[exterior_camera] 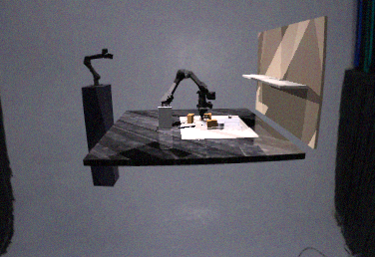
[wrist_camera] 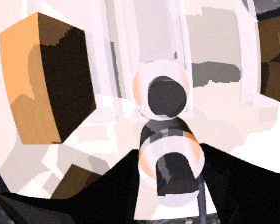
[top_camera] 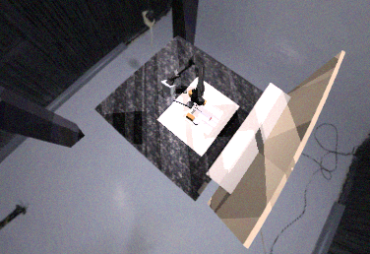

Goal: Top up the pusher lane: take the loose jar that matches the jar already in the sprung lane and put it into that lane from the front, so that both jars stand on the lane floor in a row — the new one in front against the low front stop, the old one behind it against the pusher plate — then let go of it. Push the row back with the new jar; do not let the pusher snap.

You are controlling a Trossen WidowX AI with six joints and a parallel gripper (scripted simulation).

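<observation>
My gripper tip is 180 mm short of the lane and 40 mm above it. From my gripper tip the other things lie so: shelf board: 550 mm ahead, 310 mm above, 30 mm to the left.
</observation>
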